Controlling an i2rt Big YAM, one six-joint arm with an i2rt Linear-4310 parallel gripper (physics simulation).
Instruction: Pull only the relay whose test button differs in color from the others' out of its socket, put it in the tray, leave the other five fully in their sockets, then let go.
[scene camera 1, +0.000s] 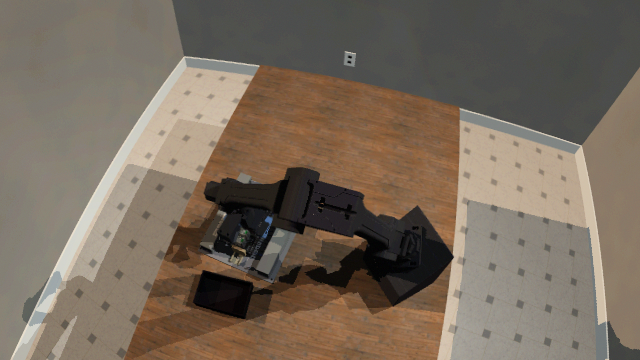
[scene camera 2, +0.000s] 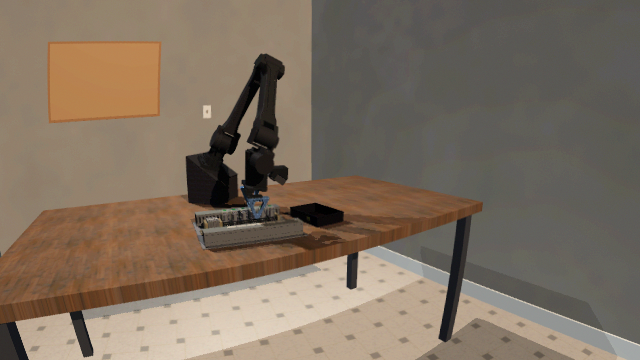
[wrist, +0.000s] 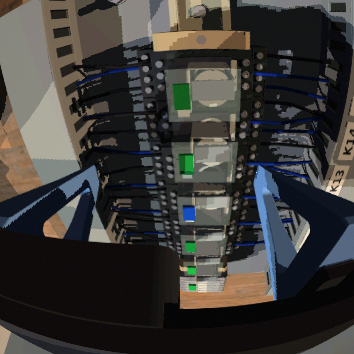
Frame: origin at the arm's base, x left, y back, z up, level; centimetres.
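Seen in the pictures: gripper, fingertip midpoint: (scene camera 1: 252, 230) (scene camera 2: 253, 213) (wrist: 175, 173); arm's base, origin of the base link: (scene camera 1: 407, 246) (scene camera 2: 210, 165).
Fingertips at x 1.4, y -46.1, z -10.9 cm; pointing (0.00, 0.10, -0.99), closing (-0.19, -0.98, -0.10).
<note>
Pixels of each thing's top centre, then the offset from my fingertips to it. "*": a spot on its surface instead.
- relay with the blue test button, middle of its top: (wrist: 203, 247) (scene camera 2: 243, 208) dy -1.1, dx -4.0, dz +2.3 cm
- second relay, middle of its top: (wrist: 204, 164) (scene camera 1: 244, 231) dy -1.9, dx +2.0, dz +2.3 cm
- black tray, middle of its top: (scene camera 1: 222, 292) (scene camera 2: 316, 209) dy -2.6, dx +22.3, dz -1.1 cm
- tan end clamp, middle of its top: (wrist: 200, 39) (scene camera 1: 238, 248) dy -2.5, dx +6.9, dz -0.6 cm
- K14, surface spot: (wrist: 349, 142) * dy -10.9, dx +0.8, dz -0.3 cm
In the wrist view the relay with the blue test button (wrist: 207, 210) is third in a row of relays, standing in its socket. The other five have green buttons, among them the large near relay (wrist: 202, 95) and the second relay (wrist: 206, 162); they also stand in the row. My gripper (wrist: 175, 173) (scene camera 2: 254, 211) is open and empty, low over the panel, its blue fingers wide apart on either side of the row. How far the tips are above the relays is hard to tell. The black tray (scene camera 1: 227, 278) (scene camera 2: 327, 218) stands beside the panel; no relay can be made out in it.
The relay panel has a raised grey wiring duct (scene camera 1: 277, 257) (scene camera 2: 252, 234) along its edge. A tan end clamp (wrist: 201, 41) closes the near end of the row. Blue and black wires run from both sides of the sockets. Labels K13 (wrist: 337, 181) and K14 (wrist: 349, 142) are at the right.
</note>
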